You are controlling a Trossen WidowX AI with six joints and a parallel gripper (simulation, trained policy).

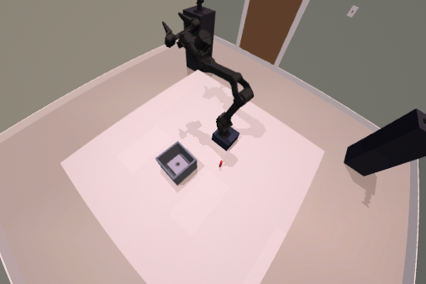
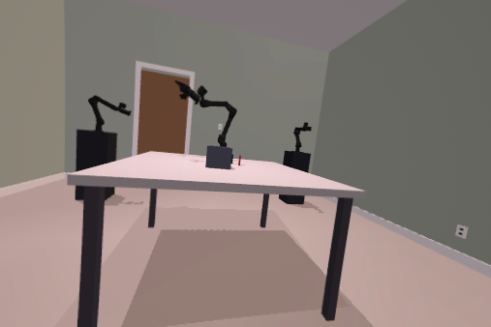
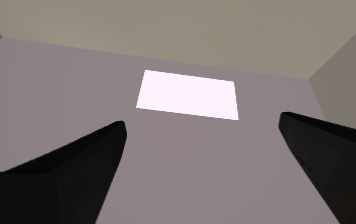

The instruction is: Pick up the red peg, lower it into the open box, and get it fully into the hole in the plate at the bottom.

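Right now the red peg is 20 cm ahead of my gripper tip, 52 cm to the left of it and 56 cm below it. Also, from my gripper tip: pale plate 37 cm ahead, 33 cm to the left, 55 cm below.
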